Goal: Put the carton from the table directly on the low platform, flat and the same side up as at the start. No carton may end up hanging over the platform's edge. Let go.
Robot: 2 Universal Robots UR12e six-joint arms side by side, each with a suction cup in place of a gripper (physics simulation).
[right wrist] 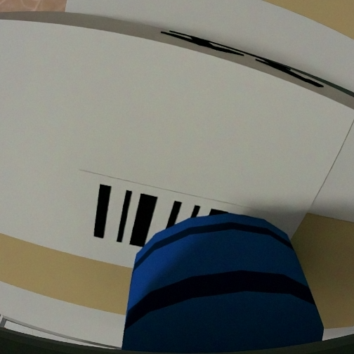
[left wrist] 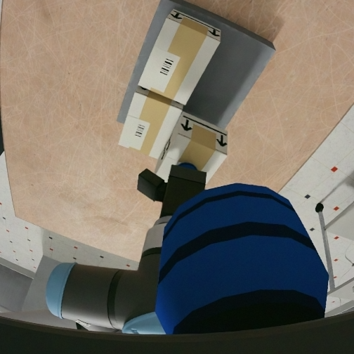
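Observation:
The white carton with a tan tape strip is on my right suction cup, which sits against its barcoded face. In the left wrist view it overlaps the near right part of the low grey platform. Whether its underside touches the platform is hidden, as is its lower end, behind the right arm. A long carton and a shorter carton stand end to end along the platform's left side, the shorter one close beside the held carton. My left suction cup is free, high above the table.
The tan table top surrounds the platform. The right arm reaches in from the bottom left of the left wrist view. Part of another carton shows at the top right of the right wrist view. Speckled floor lies beyond the table edges.

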